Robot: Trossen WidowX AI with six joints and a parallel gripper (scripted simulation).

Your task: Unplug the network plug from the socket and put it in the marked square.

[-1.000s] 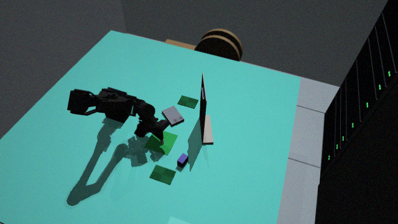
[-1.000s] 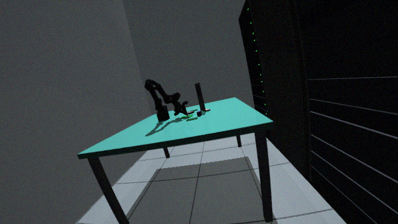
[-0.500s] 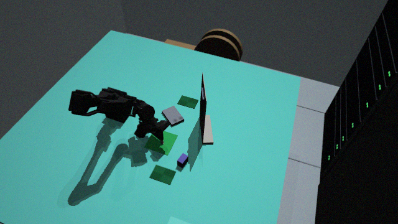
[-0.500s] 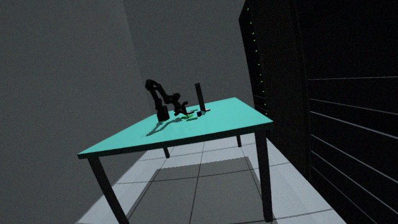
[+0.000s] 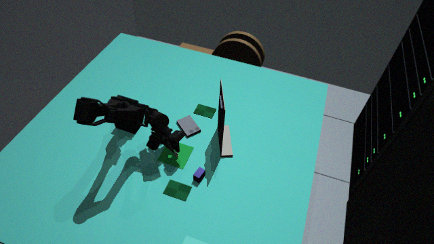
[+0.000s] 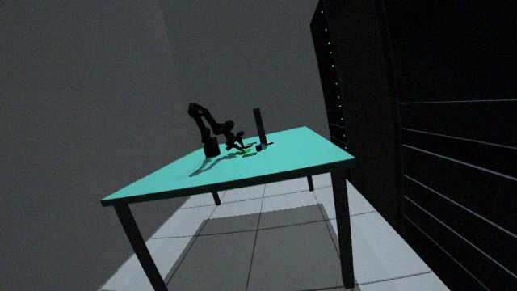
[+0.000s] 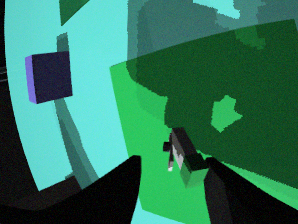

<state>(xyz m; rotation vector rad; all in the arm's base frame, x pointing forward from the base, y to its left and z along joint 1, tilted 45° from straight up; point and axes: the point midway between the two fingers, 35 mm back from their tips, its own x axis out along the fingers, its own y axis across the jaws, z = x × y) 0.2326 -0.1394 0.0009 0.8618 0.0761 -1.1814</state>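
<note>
My gripper tip is 10 mm above the network plug. The rest, counted from my gripper tip: purple cube (120 mm ahead, 90 mm to the right); grey pad (160 mm to the left, 10 mm below, 10 mm ahead); green marked square (20 mm below).
</note>
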